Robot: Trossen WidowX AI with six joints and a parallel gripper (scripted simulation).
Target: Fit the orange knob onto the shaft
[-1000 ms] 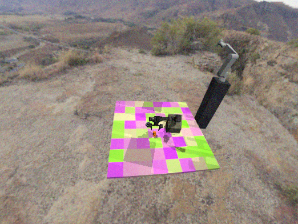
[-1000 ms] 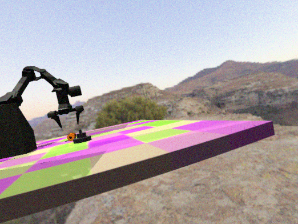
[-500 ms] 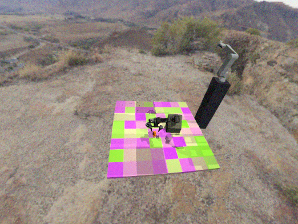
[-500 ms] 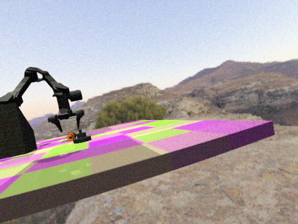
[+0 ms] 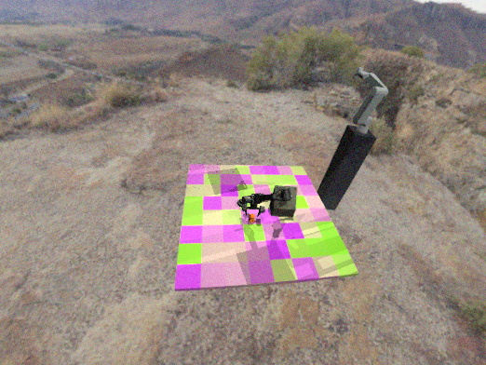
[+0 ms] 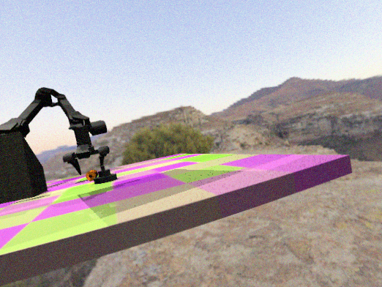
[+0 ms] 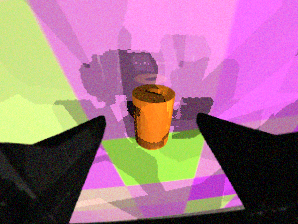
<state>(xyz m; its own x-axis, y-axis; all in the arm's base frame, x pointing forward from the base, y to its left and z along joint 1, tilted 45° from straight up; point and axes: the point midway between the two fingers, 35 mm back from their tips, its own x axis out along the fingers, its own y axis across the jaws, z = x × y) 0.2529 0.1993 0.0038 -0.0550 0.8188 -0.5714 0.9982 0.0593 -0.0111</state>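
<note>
Now: the orange knob 10 mm to the left of my gripper tip and 10 mm below it. From my gripper tip the other things lie so: round dark pedestal 80 mm ahead, 160 mm to the right.
</note>
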